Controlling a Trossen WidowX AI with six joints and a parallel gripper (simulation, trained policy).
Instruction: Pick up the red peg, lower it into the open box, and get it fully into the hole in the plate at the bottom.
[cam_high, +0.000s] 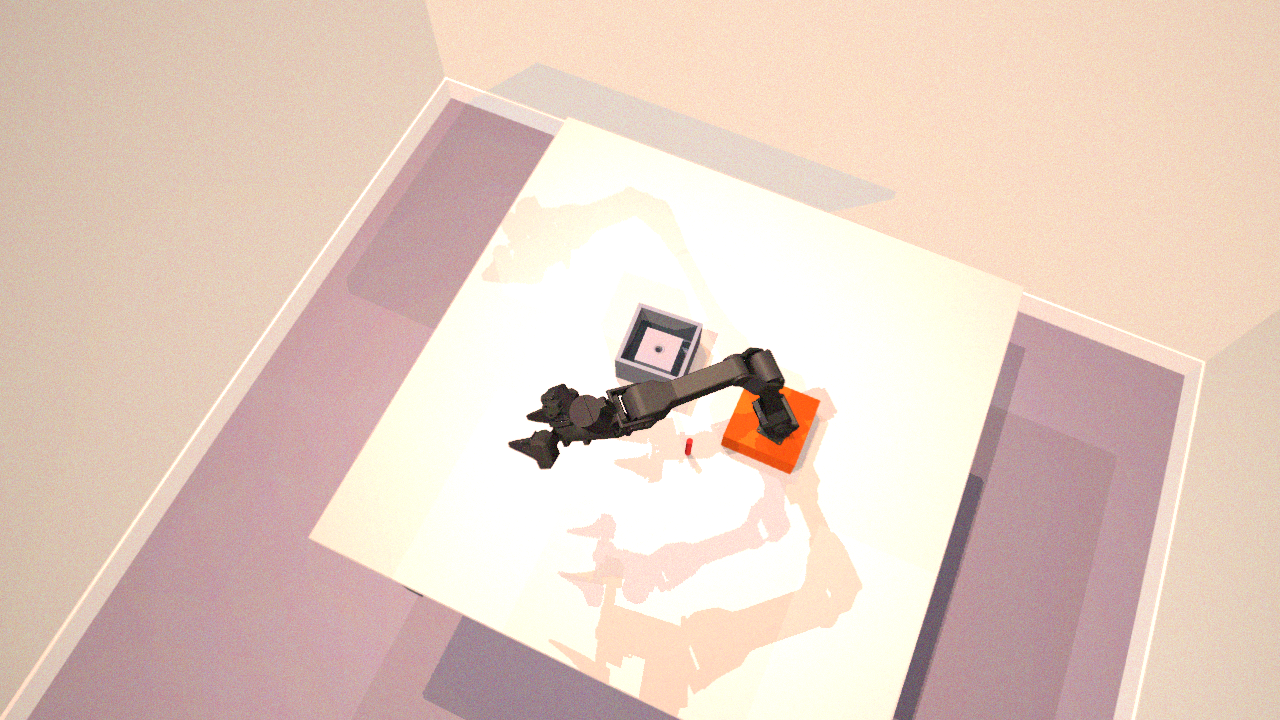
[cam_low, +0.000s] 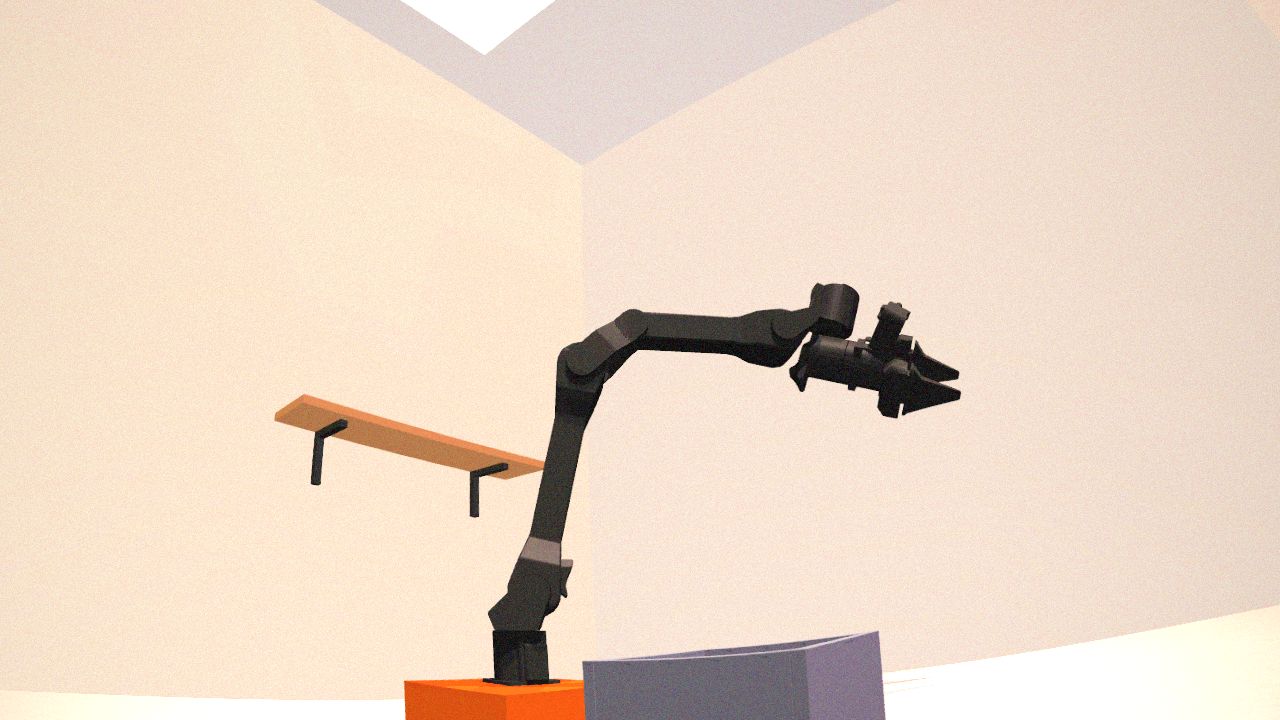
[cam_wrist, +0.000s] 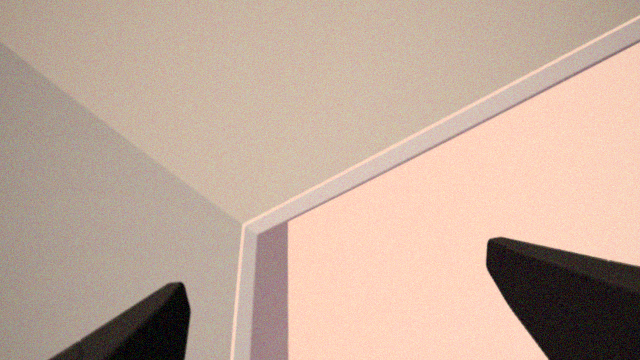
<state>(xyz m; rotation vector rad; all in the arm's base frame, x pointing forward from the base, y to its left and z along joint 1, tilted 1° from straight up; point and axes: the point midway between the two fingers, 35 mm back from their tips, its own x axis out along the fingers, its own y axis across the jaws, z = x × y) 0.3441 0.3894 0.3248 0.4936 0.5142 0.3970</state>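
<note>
My gripper tip is 240 mm past the red peg, 260 mm to the left of it and 330 mm above it. The rest, counted from my gripper tip: grey box (50 mm behind, 420 mm to the right, 350 mm below); then pale plate (50 mm behind, 420 mm to the right, 330 mm below).
</note>
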